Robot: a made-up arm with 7 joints.
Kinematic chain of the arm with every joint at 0, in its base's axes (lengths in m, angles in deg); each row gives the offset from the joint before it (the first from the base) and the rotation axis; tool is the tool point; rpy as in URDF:
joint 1: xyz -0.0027 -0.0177 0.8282 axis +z
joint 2: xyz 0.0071 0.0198 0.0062 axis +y
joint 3: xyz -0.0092 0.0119 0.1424 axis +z
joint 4: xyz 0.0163 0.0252 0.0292 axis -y
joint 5: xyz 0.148 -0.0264 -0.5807 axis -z
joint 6: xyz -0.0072 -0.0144 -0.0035 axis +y
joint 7: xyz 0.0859 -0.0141 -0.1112 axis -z
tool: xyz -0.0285 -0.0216 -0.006 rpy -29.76 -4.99 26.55
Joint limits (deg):
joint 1: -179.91..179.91
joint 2: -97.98..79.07
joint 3: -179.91..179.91
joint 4: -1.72..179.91
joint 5: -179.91..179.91
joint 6: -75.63..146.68
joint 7: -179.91..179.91
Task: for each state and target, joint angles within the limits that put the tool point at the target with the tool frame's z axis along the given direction. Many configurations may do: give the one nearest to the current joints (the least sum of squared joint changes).
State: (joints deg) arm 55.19 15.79 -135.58 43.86 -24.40 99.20 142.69
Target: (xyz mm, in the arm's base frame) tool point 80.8 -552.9 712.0 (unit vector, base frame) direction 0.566 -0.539 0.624
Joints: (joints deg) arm 76.28 46.40 -135.02 24.05 -7.56 76.82 143.34
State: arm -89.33 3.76 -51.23 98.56 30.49 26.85 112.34
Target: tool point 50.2 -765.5 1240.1 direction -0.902 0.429 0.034
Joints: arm -71.45 11.36 -18.86 107.45 79.26 35.16 141.63
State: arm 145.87 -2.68 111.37 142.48 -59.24 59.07 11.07
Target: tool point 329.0 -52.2 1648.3 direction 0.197 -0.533 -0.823
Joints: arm 160.47 -25.97 85.48 175.71 -83.70 53.77 29.65
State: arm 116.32 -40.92 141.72 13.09 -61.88 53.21 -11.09
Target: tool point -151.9 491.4 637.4 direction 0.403 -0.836 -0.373
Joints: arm 81.88 -73.37 135.15 0.87 -54.12 64.84 -0.18
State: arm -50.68 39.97 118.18 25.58 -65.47 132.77 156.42
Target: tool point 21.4 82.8 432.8 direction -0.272 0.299 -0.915
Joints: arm -6.90 10.54 110.40 -0.93 -43.36 137.11 147.27
